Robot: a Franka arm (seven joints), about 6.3 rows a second.
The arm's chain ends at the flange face. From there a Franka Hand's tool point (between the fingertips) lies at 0.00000 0.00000 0.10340 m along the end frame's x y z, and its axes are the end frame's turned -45 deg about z.
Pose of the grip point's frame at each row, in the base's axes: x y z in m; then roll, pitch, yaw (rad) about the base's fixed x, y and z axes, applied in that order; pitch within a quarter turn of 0, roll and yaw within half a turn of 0:
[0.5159 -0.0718 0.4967 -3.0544 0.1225 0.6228]
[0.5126 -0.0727 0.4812 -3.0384 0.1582 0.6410]
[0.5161 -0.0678 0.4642 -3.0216 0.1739 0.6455]
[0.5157 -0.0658 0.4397 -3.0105 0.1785 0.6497]
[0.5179 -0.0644 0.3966 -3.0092 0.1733 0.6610]
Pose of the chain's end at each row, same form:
[0.5314 -0.0718 0.5989 3.1160 0.1481 -0.1698]
[0.5320 -0.0715 0.5828 3.1014 0.1844 -0.1563]
[0.5377 -0.0670 0.5653 3.1018 0.2072 -0.1545]
[0.5384 -0.0656 0.5406 3.1062 0.2182 -0.1513]
[0.5402 -0.0643 0.4976 3.1109 0.2155 -0.1392]

